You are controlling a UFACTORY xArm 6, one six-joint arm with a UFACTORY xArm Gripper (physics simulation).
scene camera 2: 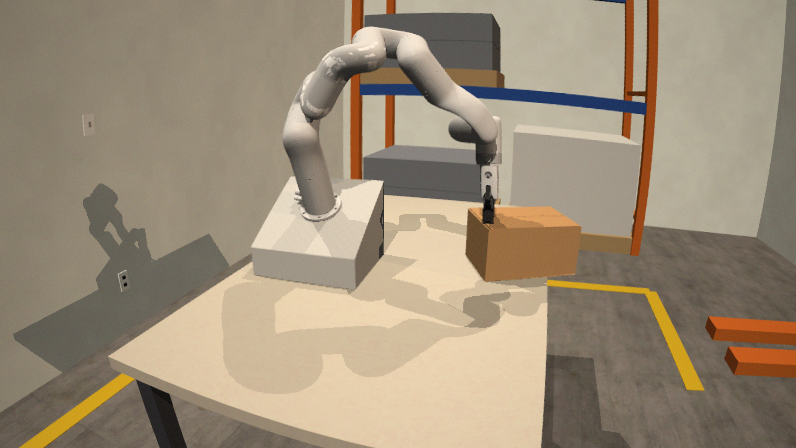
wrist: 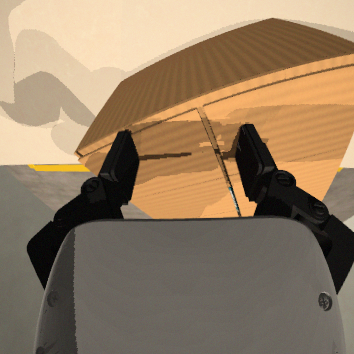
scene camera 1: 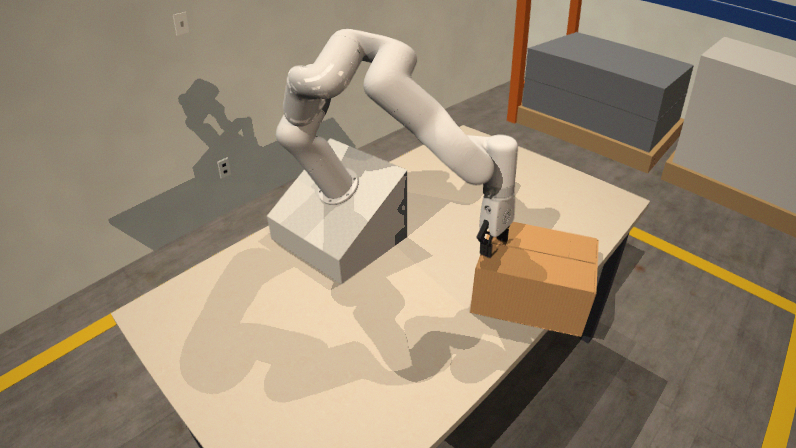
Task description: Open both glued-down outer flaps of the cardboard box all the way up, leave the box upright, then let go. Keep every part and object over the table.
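Pixels of known places: gripper, between the fingertips: [scene camera 2: 488, 219] [wrist: 185, 142] [scene camera 1: 493, 247]; arm's base, origin of its link: [scene camera 2: 320, 207] [scene camera 1: 338, 187].
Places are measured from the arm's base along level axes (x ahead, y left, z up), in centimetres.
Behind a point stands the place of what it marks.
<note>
The cardboard box [scene camera 1: 531, 297] @(x 61.5, y 15.2, z -7.6 cm) [scene camera 2: 533, 253] @(x 61.1, y 15.0, z -9.7 cm) [wrist: 200, 75] @(x 42.8, y 17.1, z -5.3 cm) stands upright at the table's edge, one end jutting past it in scene view 1. Its near outer flap [scene camera 1: 543, 273] @(x 61.2, y 18.7, z -1.8 cm) [wrist: 160, 192] @(x 53.4, y 15.1, z -1.9 cm) and far outer flap [scene camera 1: 557, 239] @(x 55.1, y 32.4, z -1.9 cm) [wrist: 305, 125] @(x 43.2, y 24.4, z -1.9 cm) lie flat and closed, meeting at a seam. My gripper [scene camera 1: 495, 247] @(x 46.4, y 16.5, z -1.9 cm) [scene camera 2: 488, 217] @(x 46.4, y 16.5, z -1.9 cm) [wrist: 185, 142] @(x 46.4, y 16.5, z -1.9 cm) points down at the robot-side end of the box top. It is open and empty, with one finger on each side of the seam in the wrist view. Whether the fingertips touch the cardboard cannot be told. The box's inside is hidden.
The table [scene camera 1: 167, 333] @(x 6.9, y -61.4, z -17.5 cm) [scene camera 2: 473, 389] @(x 61.2, y -42.9, z -17.4 cm) carries the arm's wedge-shaped base [scene camera 1: 311, 244] @(x 7.9, y -14.9, z -9.1 cm) [scene camera 2: 306, 267] @(x 5.1, y -15.6, z -12.7 cm). A shelf rack [scene camera 1: 519, 66] [scene camera 2: 646, 166] with grey boxes stands behind the table. Orange bars [scene camera 2: 751, 329] are at the right in scene view 2.
</note>
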